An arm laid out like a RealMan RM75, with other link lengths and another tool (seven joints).
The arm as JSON. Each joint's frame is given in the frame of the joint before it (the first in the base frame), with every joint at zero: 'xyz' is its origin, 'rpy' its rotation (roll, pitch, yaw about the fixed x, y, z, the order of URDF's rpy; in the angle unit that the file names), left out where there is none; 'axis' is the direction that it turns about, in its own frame. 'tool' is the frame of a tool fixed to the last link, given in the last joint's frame.
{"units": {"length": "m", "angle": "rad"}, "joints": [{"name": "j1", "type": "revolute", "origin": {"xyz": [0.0, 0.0, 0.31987], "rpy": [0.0, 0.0, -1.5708]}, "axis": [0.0, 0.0, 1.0]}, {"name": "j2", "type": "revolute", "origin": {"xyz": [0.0, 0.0, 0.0], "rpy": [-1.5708, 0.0, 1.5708]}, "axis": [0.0, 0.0, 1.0]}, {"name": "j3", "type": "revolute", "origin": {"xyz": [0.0, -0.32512, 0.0], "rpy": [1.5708, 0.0, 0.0]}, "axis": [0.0, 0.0, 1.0]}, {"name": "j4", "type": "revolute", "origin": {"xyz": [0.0, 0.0, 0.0], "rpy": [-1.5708, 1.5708, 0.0]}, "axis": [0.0, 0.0, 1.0]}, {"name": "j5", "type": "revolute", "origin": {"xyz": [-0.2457, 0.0, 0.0], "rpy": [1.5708, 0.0, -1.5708]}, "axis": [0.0, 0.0, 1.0]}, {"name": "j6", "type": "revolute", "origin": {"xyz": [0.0, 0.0, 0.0], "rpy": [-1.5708, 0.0, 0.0]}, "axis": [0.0, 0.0, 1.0]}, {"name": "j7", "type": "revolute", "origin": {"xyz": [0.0, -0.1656, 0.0], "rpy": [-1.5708, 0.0, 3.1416]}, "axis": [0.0, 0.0, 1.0]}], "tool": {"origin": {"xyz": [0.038, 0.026, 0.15], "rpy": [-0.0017, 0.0, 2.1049]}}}
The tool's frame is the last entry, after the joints.
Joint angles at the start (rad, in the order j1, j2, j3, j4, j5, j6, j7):
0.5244, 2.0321, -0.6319, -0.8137, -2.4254, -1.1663, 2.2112
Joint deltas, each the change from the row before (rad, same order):
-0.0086, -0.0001, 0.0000, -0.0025, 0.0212, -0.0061, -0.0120
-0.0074, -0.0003, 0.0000, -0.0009, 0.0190, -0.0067, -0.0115
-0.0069, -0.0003, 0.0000, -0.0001, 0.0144, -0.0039, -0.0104
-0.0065, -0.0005, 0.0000, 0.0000, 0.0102, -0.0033, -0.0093
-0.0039, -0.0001, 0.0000, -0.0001, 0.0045, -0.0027, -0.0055
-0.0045, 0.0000, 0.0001, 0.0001, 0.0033, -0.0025, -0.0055
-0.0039, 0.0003, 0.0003, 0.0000, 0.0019, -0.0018, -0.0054
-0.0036, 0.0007, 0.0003, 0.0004, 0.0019, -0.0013, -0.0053
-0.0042, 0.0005, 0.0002, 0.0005, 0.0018, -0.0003, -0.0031
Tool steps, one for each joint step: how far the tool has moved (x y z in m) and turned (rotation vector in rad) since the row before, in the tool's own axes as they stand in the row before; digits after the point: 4 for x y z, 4 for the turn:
-0.0013, 0.0008, -0.0018, 0.0033, -0.0151, 0.0016
-0.0014, 0.0013, -0.0014, 0.0013, -0.0141, 0.0010
-0.0001, 0.0012, -0.0013, 0.0018, -0.0094, 0.0004
0.0009, 0.0013, -0.0013, 0.0009, -0.0058, -0.0005
0.0008, 0.0012, -0.0007, -0.0007, -0.0025, -0.0008
0.0015, 0.0016, -0.0007, -0.0012, -0.0012, -0.0005
0.0014, 0.0015, -0.0005, -0.0011, -0.0003, -0.0012
0.0013, 0.0016, -0.0003, -0.0011, -0.0006, -0.0009
0.0020, 0.0015, -0.0005, -0.0003, 0.0005, 0.0016

